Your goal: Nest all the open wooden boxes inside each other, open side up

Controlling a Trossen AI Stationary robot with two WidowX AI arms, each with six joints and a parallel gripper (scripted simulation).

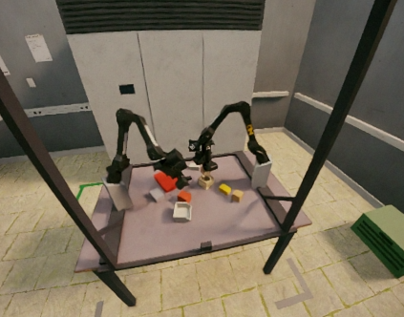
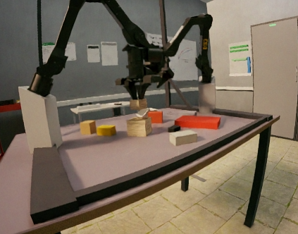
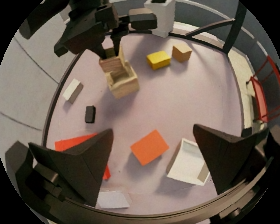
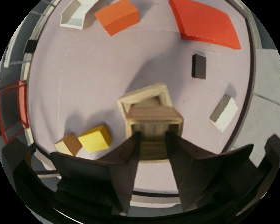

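Now: right hand 50 mm above the small open wooden box. The rest, counted from my right hand: orange block: 160 mm to the left, 130 mm below, 110 mm behind; pale block: 190 mm ahead, 140 mm below, 50 mm to the left; small black block: 150 mm below, 110 mm to the left, 70 mm ahead.
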